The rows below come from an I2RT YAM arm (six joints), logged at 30 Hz.
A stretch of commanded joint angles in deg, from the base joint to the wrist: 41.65 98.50 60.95 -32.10 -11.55 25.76; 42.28 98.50 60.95 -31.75 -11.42 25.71; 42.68 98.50 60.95 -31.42 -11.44 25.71; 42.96 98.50 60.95 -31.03 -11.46 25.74; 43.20 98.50 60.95 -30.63 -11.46 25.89; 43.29 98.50 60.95 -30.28 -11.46 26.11; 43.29 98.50 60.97 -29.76 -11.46 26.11; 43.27 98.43 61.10 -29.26 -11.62 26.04; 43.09 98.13 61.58 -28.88 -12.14 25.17; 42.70 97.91 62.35 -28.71 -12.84 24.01; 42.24 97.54 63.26 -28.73 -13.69 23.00; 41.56 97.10 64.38 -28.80 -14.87 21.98; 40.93 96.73 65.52 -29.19 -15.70 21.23; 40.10 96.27 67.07 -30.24 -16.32 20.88; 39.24 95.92 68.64 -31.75 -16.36 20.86; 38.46 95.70 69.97 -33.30 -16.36 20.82; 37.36 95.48 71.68 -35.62 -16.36 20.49
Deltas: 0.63 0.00 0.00 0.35 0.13 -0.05; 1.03 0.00 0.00 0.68 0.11 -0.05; 1.31 0.00 0.00 1.07 0.09 -0.02; 1.55 0.00 0.00 1.47 0.09 0.13; 1.64 0.00 0.00 1.82 0.09 0.35; 1.64 0.00 0.02 2.34 0.09 0.35; 1.62 -0.07 0.15 2.84 -0.07 0.28; 1.44 -0.37 0.63 3.22 -0.59 -0.59; 1.05 -0.59 1.40 3.39 -1.29 -1.75; 0.59 -0.96 2.31 3.37 -2.14 -2.76; -0.09 -1.40 3.43 3.30 -3.32 -3.78; -0.72 -1.77 4.57 2.91 -4.15 -4.53; -1.55 -2.23 6.12 1.86 -4.77 -4.88; -2.41 -2.58 7.69 0.35 -4.81 -4.90; -3.19 -2.80 9.02 -1.20 -4.81 -4.94; -4.29 -3.02 10.73 -3.52 -4.81 -5.27
